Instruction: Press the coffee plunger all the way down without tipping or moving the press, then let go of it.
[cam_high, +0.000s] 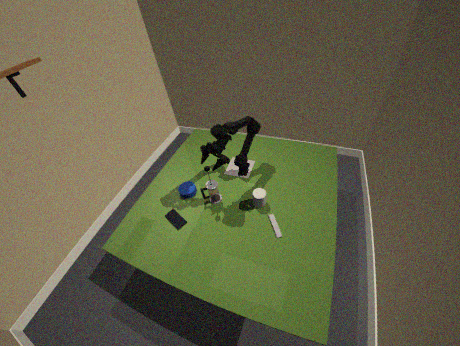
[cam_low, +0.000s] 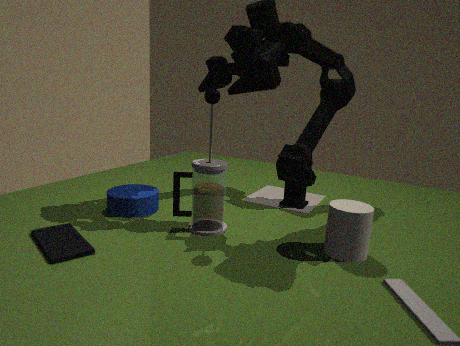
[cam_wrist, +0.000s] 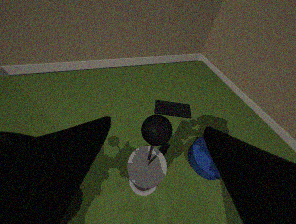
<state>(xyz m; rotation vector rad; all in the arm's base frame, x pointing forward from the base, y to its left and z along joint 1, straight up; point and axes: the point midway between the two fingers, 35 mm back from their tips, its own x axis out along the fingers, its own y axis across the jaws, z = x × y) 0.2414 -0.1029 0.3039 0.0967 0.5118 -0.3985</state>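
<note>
My gripper tip is 10 mm short of the glass coffee press, 20 mm to the left of it and 150 mm above it. Round my gripper tip: grey strip: 110 mm ahead, 400 mm to the left, 290 mm below; then blue round tin: 10 mm behind, 210 mm to the right, 270 mm below.
</note>
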